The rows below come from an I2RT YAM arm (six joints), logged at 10 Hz.
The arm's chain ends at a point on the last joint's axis. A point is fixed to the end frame.
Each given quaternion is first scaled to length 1.
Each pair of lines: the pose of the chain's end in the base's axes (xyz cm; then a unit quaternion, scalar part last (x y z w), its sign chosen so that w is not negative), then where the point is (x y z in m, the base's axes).
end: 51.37 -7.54 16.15 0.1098 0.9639 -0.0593 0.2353
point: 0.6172 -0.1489 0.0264
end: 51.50 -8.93 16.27 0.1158 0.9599 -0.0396 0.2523
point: 0.6237 -0.1581 0.0292
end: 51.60 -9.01 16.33 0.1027 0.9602 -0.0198 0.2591
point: 0.6292 -0.1509 0.0297
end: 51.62 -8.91 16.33 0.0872 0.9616 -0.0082 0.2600
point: 0.6319 -0.1439 0.0292
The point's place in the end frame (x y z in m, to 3 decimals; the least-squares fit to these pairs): -0.040 -0.038 0.177
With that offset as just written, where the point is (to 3 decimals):
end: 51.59 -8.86 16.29 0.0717 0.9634 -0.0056 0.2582
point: 0.633 -0.140 0.028
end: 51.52 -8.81 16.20 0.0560 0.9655 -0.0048 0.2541
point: 0.632 -0.137 0.027
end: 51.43 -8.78 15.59 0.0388 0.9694 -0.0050 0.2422
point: 0.630 -0.134 0.018
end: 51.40 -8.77 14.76 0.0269 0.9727 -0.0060 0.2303
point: 0.627 -0.132 0.007
